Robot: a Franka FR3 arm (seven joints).
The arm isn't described. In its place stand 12 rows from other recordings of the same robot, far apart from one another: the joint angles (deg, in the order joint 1, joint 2, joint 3, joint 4, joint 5, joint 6, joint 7), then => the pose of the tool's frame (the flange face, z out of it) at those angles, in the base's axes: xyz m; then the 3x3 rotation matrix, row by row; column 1 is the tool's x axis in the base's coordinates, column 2 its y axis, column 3 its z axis.
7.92, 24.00, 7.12, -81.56, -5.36, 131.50, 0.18 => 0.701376, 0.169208, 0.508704; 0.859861, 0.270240, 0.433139; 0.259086, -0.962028, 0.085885; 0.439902, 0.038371, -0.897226
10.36, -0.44, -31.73, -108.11, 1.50, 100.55, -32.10 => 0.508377, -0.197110, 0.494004; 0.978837, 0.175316, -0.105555; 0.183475, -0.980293, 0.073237; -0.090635, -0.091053, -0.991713
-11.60, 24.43, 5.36, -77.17, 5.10, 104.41, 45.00 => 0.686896, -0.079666, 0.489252; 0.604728, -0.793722, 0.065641; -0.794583, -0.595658, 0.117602; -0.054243, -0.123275, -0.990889
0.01, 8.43, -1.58, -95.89, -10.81, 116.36, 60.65 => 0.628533, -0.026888, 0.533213; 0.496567, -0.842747, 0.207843; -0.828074, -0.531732, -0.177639; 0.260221, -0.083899, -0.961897
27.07, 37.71, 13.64, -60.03, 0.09, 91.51, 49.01 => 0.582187, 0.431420, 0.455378; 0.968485, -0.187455, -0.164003; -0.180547, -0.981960, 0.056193; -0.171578, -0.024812, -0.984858
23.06, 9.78, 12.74, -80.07, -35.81, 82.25, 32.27 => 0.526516, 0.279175, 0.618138; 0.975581, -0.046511, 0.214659; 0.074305, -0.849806, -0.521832; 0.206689, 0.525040, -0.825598
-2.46, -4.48, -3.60, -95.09, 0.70, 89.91, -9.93 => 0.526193, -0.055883, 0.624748; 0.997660, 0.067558, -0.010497; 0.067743, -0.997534, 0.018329; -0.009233, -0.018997, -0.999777
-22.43, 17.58, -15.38, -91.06, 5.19, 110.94, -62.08 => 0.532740, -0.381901, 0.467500; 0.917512, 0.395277, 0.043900; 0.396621, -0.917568, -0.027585; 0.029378, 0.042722, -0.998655
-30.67, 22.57, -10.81, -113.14, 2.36, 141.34, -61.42 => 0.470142, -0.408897, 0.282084; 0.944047, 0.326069, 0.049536; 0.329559, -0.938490, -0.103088; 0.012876, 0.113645, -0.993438
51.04, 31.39, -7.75, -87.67, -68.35, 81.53, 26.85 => 0.540456, 0.379447, 0.382747; 0.886642, 0.153765, 0.436146; 0.455545, -0.127945, -0.880970; -0.079660, 0.979789, -0.183489
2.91, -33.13, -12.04, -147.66, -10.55, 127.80, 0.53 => 0.386039, -0.070345, 0.469373; 0.973993, -0.057001, 0.219291; -0.044411, -0.997092, -0.061927; 0.222183, 0.050577, -0.973692
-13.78, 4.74, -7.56, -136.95, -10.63, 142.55, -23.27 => 0.466566, -0.181646, 0.285566; 0.983199, 0.181156, -0.022422; 0.177102, -0.976446, -0.123241; -0.044219, 0.117200, -0.992123
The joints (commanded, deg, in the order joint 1, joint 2, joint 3, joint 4, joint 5, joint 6, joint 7), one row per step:
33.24, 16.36, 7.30, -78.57, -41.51, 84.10, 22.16
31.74, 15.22, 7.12, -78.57, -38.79, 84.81, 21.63
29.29, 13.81, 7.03, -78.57, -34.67, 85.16, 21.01
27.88, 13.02, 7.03, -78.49, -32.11, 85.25, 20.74
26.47, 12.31, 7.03, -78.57, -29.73, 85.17, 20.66
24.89, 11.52, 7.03, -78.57, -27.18, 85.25, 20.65
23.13, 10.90, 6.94, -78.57, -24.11, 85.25, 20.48
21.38, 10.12, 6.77, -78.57, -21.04, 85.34, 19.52
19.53, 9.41, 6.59, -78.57, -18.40, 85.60, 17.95
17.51, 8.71, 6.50, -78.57, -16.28, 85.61, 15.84
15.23, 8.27, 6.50, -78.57, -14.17, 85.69, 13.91
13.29, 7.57, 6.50, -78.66, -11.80, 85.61, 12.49
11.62, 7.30, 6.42, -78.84, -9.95, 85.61, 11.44
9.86, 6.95, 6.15, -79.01, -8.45, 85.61, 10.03
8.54, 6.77, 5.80, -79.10, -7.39, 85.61, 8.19
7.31, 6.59, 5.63, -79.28, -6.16, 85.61, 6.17
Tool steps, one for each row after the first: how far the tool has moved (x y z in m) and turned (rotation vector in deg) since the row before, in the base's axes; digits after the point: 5 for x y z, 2 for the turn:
0.00342, -0.01346, 0.00981, 2.90, 0.63, -1.03
0.00474, -0.02105, 0.01102, 3.99, 1.39, -2.05
0.00180, -0.01140, 0.00660, 2.50, 0.80, -1.22
0.00168, -0.01162, 0.00456, 2.20, 0.86, -1.42
0.00191, -0.01273, 0.00622, 2.53, 0.61, -1.55
0.00287, -0.01403, 0.00406, 2.85, 1.07, -1.68
0.00213, -0.01460, 0.00610, 2.88, 1.01, -0.94
0.00305, -0.01589, 0.00610, 2.52, 0.78, -0.38
0.00290, -0.01784, 0.00611, 1.95, 0.78, 0.01
0.00428, -0.01907, 0.00364, 1.96, 0.78, -0.28
0.00083, -0.01569, 0.00537, 2.24, 0.60, -0.42
0.00251, -0.01402, 0.00066, 1.69, 0.68, -0.59
0.00260, -0.01738, 0.00173, 1.36, 0.45, -0.53
0.00238, -0.01446, 0.00081, 0.93, 0.40, 0.24
0.00143, -0.01158, 0.00010, 1.11, 0.49, 0.70

